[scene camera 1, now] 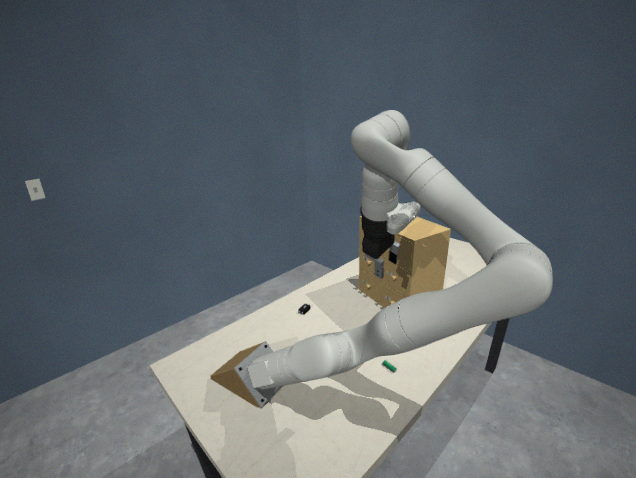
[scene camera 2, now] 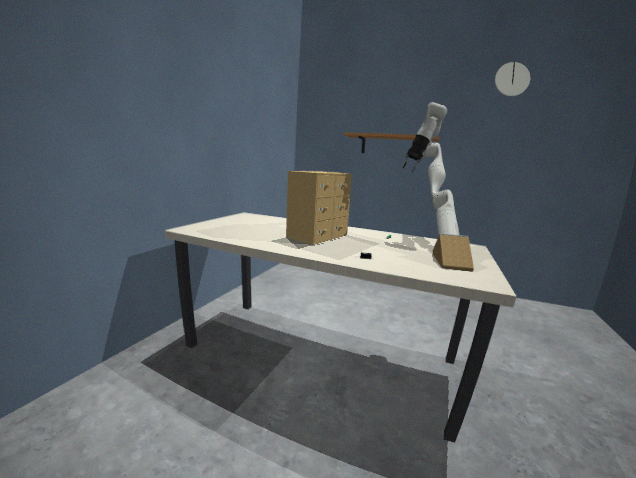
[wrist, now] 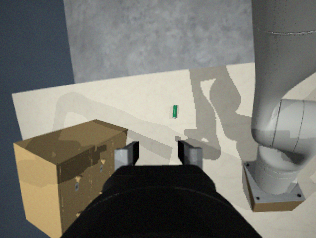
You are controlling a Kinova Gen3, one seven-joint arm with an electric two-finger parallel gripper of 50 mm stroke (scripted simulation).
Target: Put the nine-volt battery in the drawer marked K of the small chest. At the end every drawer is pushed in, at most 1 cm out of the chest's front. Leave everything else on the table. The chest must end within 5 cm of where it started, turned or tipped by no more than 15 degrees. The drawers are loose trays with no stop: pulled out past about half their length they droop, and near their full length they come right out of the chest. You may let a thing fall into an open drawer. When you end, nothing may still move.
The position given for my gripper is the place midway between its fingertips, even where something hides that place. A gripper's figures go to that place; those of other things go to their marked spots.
My gripper (scene camera 1: pixel 386 268): 80 cm from the lens. A wooden chest (scene camera 1: pixel 430 241): 114 cm from the lens.
